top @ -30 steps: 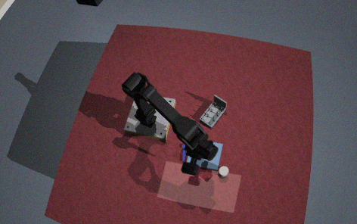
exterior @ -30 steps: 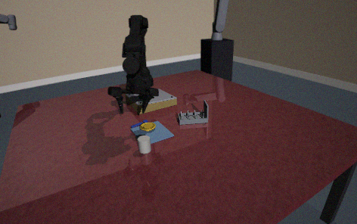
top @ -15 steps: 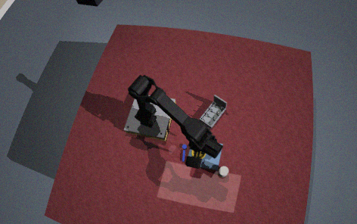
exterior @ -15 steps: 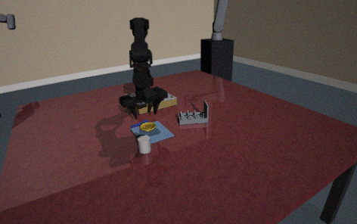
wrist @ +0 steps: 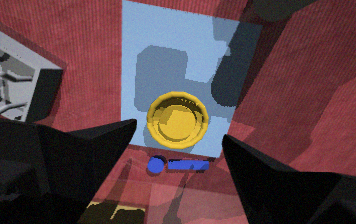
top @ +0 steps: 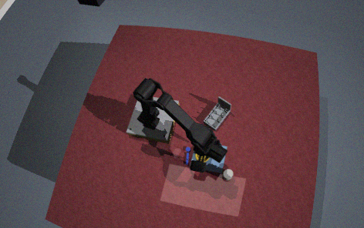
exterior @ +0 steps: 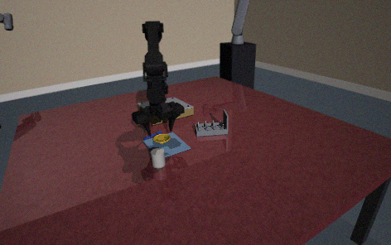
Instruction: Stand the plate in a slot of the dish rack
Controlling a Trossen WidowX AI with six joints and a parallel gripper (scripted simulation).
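Now: gripper tip 20 mm above the yellow plate. The rest, counted from my gripper tip: blue spoon 70 mm behind, 40 mm below, 10 mm to the right; then white cup 140 mm ahead, 40 mm to the right, 10 mm below; then blue mat 40 mm below, 30 mm ahead, 10 mm to the left.
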